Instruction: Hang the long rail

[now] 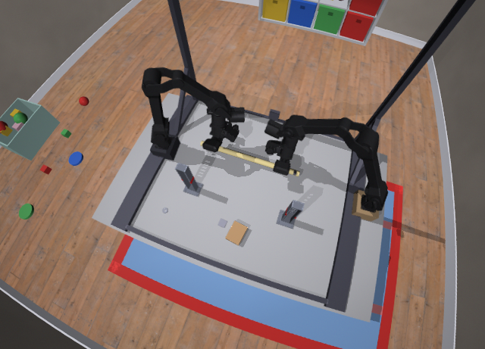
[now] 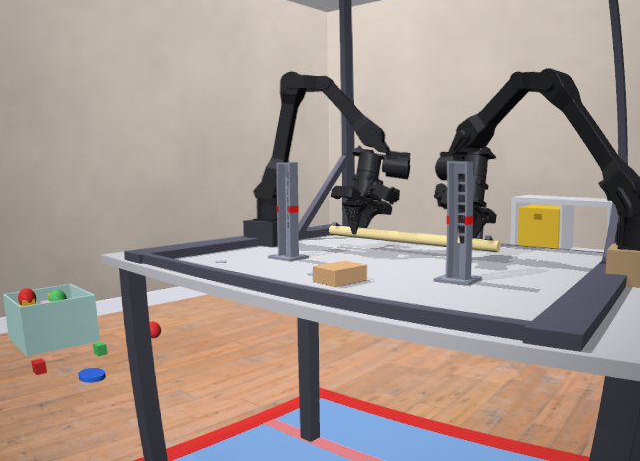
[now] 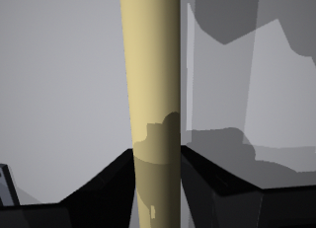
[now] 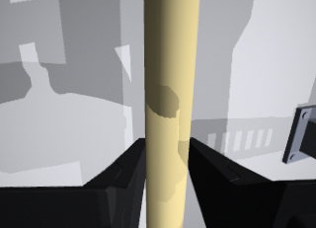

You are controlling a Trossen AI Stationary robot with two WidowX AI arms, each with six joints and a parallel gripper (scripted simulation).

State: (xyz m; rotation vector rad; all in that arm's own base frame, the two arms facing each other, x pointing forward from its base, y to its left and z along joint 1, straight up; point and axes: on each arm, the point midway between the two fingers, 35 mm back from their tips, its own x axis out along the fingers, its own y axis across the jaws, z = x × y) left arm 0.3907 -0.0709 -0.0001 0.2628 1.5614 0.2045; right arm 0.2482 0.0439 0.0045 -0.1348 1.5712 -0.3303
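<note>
Now: left hand 150 mm to the left of the long pale yellow rail, 10 mm short of it and 10 mm above it. From my left hand the other things lie so: tan box 330 mm ahead, 100 mm to the right, 50 mm below.
Now: the long pale yellow rail 15 cm to the left of my right hand, 2 cm below it and 2 cm ahead of it. The rest, counted from my right hand: tan box (34 cm ahead, 20 cm to the left, 5 cm below).
</note>
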